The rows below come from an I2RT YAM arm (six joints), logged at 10 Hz.
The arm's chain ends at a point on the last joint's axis. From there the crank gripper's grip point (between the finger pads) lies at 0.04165 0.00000 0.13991 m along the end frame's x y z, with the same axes.
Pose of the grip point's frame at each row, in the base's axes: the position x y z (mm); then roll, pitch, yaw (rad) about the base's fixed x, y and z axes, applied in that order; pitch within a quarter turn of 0, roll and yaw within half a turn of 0:
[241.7, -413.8, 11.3, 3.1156, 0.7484, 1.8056]
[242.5, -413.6, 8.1, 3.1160, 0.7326, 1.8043]
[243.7, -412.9, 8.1, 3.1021, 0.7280, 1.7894]
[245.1, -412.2, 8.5, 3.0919, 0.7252, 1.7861]
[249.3, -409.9, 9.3, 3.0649, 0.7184, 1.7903]
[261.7, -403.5, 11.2, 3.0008, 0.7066, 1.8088]
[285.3, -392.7, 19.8, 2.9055, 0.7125, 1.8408]
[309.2, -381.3, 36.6, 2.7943, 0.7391, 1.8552]
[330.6, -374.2, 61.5, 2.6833, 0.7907, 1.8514]
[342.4, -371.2, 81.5, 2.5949, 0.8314, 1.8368]
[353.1, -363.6, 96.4, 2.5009, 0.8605, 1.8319]
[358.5, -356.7, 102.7, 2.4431, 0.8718, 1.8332]
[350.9, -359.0, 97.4, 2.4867, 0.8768, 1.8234]
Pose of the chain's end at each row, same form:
[223.1, -351.8, 142.1, 3.1156, 0.7484, 1.8056]
[224.5, -353.5, 139.9, 3.1160, 0.7326, 1.8043]
[224.9, -353.6, 140.2, 3.1021, 0.7280, 1.7894]
[225.2, -353.6, 140.7, 3.0919, 0.7252, 1.7861]
[225.7, -353.2, 141.7, 3.0649, 0.7184, 1.7903]
[228.9, -351.5, 143.6, 3.0008, 0.7066, 1.8088]
[238.4, -346.1, 150.0, 2.9055, 0.7125, 1.8408]
[247.3, -339.1, 161.9, 2.7943, 0.7391, 1.8552]
[254.5, -333.8, 179.4, 2.6833, 0.7907, 1.8514]
[256.4, -332.2, 192.8, 2.5949, 0.8314, 1.8368]
[257.4, -329.3, 201.1, 2.5009, 0.8605, 1.8319]
[257.3, -326.7, 203.5, 2.4431, 0.8718, 1.8332]
[253.7, -323.5, 200.4, 2.4867, 0.8768, 1.8234]

